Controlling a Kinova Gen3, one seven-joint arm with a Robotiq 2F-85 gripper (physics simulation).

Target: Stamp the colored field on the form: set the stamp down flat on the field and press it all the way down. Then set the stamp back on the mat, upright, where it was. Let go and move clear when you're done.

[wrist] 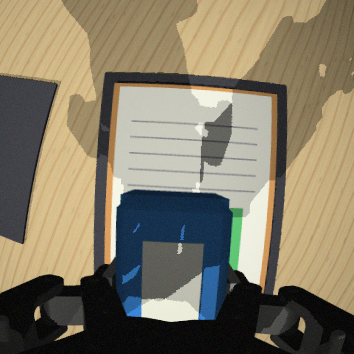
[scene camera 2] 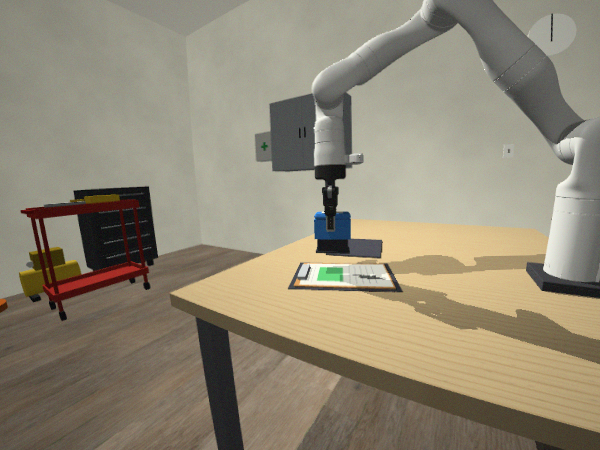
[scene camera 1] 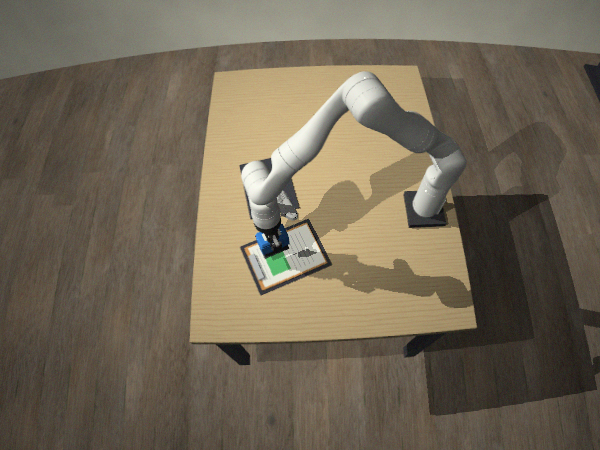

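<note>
The blue stamp with a black base hangs upright between the fingers of my gripper, which is shut on it. The base is above the clipboard's form, apart from it. The green field is partly hidden behind the stamp in the wrist view; a darker green patch shows on it in scene camera 2. The dark mat lies behind the clipboard, partly hidden by the arm in scene camera 1.
The clipboard's grey clip is at its left end. Arm shadows fall across the form and table. The arm's base stands at the right. A red cart stands on the floor beyond the table.
</note>
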